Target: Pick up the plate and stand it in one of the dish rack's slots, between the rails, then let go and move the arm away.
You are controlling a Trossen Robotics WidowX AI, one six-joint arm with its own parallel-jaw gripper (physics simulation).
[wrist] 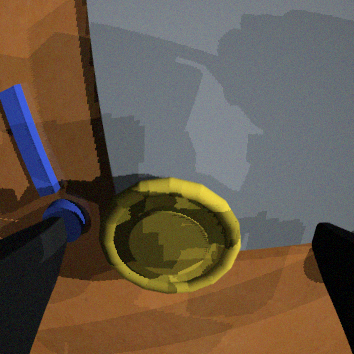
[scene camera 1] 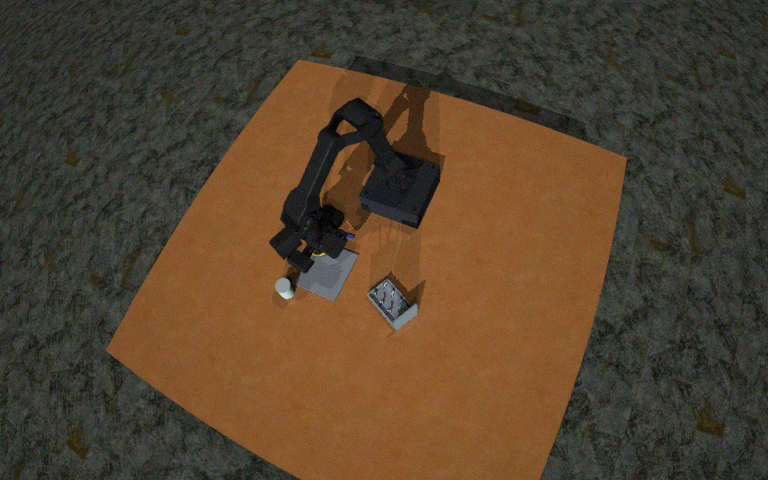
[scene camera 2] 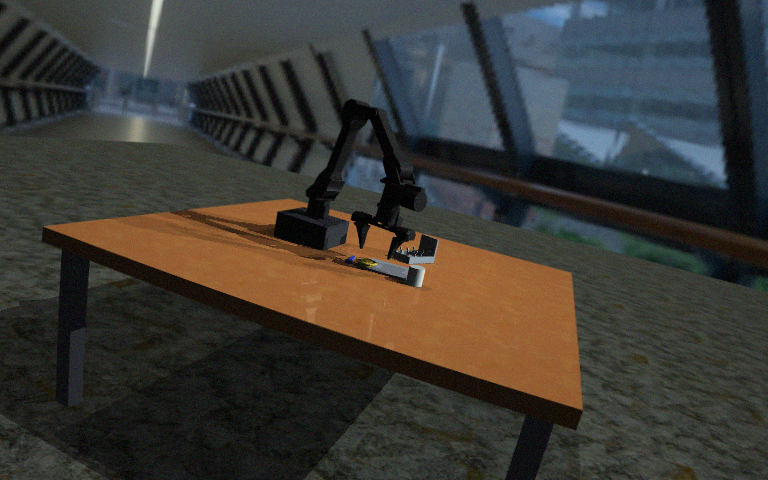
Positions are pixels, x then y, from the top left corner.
Scene:
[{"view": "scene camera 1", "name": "my gripper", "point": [321,248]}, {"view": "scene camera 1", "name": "grey dish rack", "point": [397,310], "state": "on the table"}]

